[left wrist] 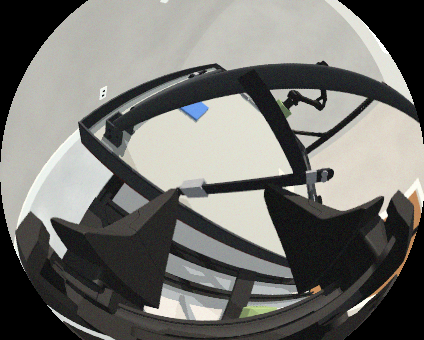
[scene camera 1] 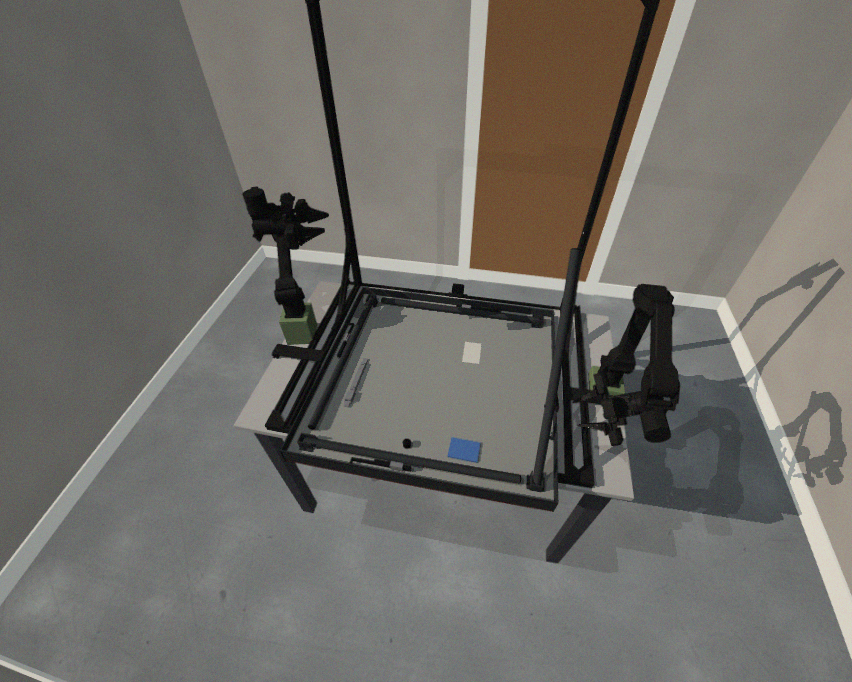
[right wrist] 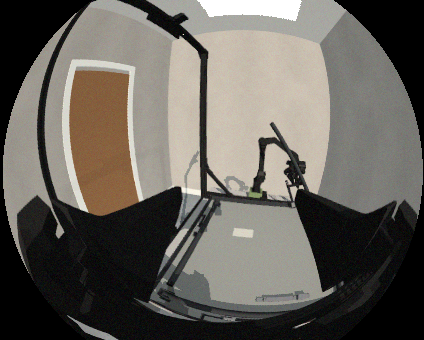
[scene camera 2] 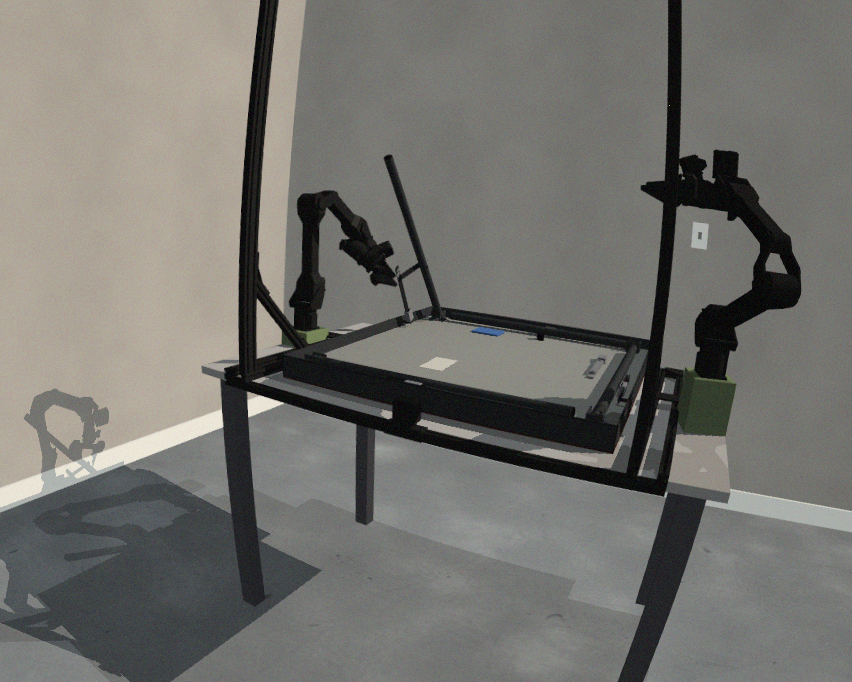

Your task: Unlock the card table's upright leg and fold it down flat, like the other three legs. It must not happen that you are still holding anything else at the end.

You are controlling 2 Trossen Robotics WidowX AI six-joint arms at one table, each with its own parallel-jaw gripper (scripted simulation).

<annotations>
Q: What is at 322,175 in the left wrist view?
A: A brace.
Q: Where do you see a card table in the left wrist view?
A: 231,141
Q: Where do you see a card table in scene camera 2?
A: At 555,370
</annotations>
